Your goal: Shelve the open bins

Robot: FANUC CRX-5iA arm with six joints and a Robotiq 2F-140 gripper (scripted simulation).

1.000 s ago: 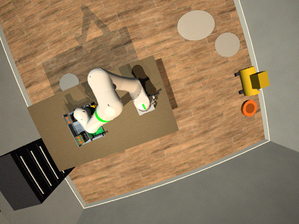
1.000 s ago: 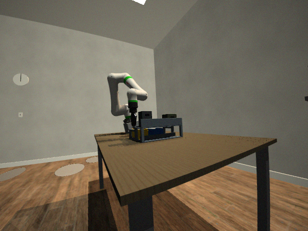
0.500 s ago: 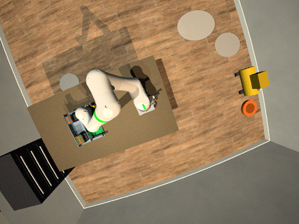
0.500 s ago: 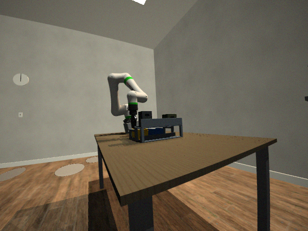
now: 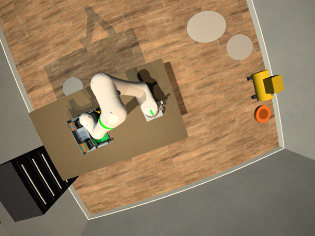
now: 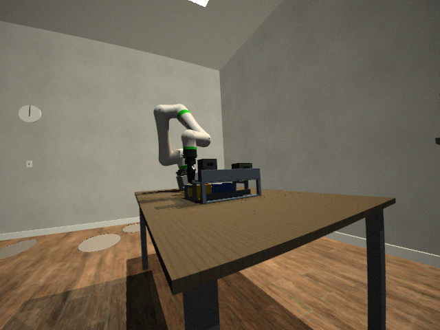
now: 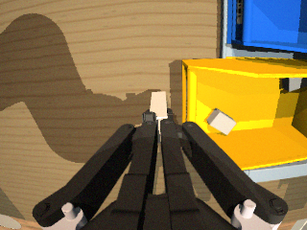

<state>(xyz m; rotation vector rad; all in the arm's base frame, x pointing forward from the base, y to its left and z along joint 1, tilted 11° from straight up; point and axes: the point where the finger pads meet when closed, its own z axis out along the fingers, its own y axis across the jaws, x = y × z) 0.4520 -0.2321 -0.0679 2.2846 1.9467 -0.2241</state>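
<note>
Now: hand 11 cm short of the yellow bin and 2 cm to the left of it. The rest, counted from my hand: blue bin (19 cm ahead, 9 cm to the left, 1 cm below); then blue mark (19 cm ahead, 9 cm to the left, 4 cm below); then yellow mark (17 cm ahead, 4 cm below, 2 cm to the right).
</note>
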